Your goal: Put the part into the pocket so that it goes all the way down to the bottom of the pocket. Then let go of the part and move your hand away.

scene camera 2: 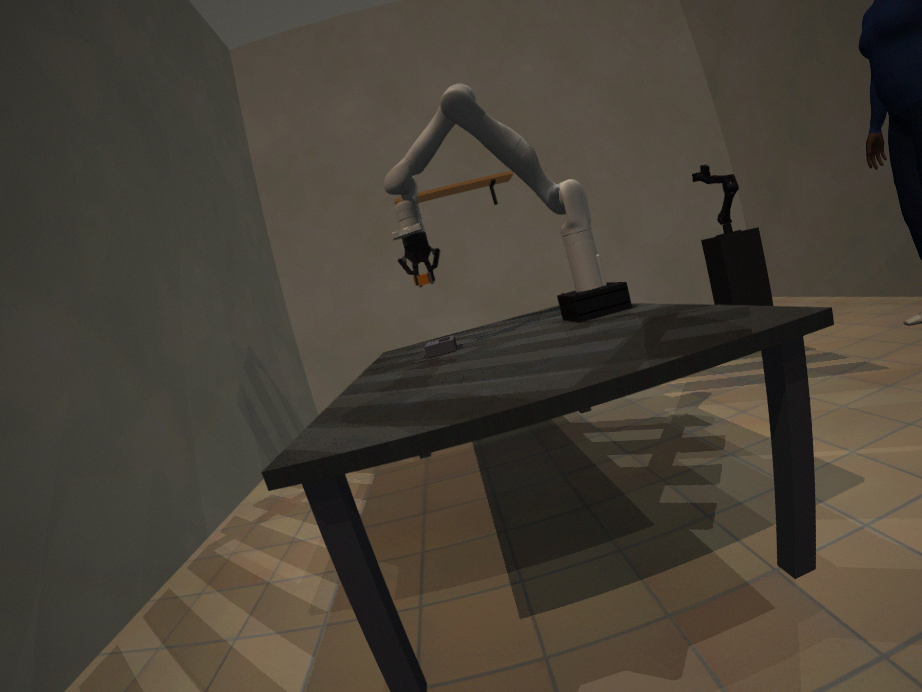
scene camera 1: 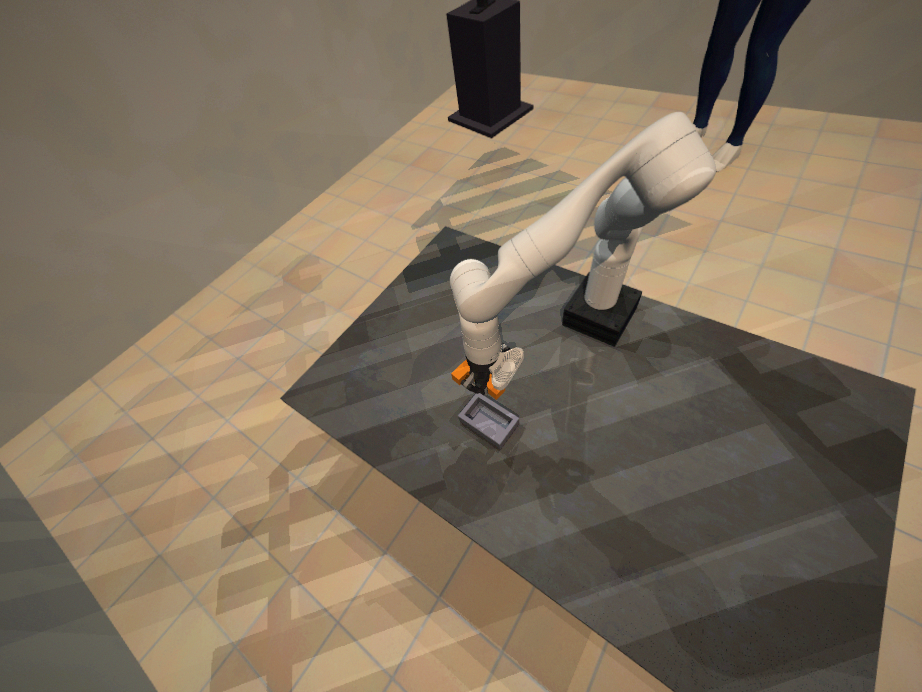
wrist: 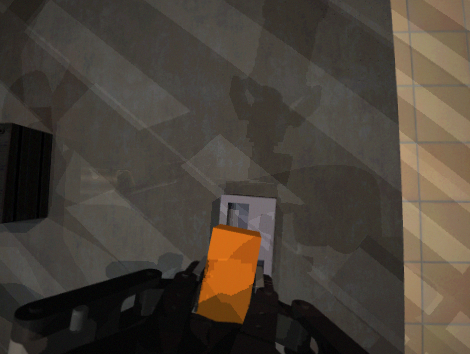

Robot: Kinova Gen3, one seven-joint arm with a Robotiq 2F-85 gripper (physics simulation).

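Pixels of known places: gripper, fingertip midpoint: [scene camera 2: 426,285] [scene camera 1: 489,386] [wrist: 231,273]; arm's base at its link origin: [scene camera 2: 590,288] [scene camera 1: 600,297].
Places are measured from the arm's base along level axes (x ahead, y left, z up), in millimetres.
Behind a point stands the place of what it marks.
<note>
The orange block-shaped part [scene camera 1: 495,388] [scene camera 2: 423,280] @[x 480, y 51, z 148 mm] [wrist: 231,270] @[x 483, y 30, z 168 mm] is between the fingers of my gripper [scene camera 1: 477,385] @[x 482, y 14, z 134 mm] [scene camera 2: 422,278] @[x 482, y 14, z 134 mm] [wrist: 231,273] @[x 482, y 14, z 134 mm], which is shut on it. Both ends of the part stick out past the fingers in the first scene view. The grey block with the pocket [scene camera 1: 508,432] @[x 486, y 68, z -44 mm] [scene camera 2: 440,347] @[x 480, y 67, z -57 mm] [wrist: 265,212] @[x 513, y 48, z -43 mm] lies on the table. The second scene view shows the part well above this block, with a wide gap between them. In the wrist view the part covers much of the block, and one end of the dark rectangular pocket shows beyond it.
The dark table [scene camera 1: 670,446] @[x 234, y 375, z -79 mm] [scene camera 2: 484,387] @[x 305, y 644, z -79 mm] [wrist: 125,75] @[x 197, y 251, z -79 mm] has a near edge close to the pocket block. The arm's black base [scene camera 1: 601,312] @[x 45, y 34, z -1 mm] [scene camera 2: 594,303] @[x 15, y 99, z -38 mm] [wrist: 27,172] @[x 85, y 29, z -36 mm] stands on it. A dark pedestal [scene camera 1: 487,67] [scene camera 2: 741,268] and a person [scene camera 1: 759,67] stand beyond the table.
</note>
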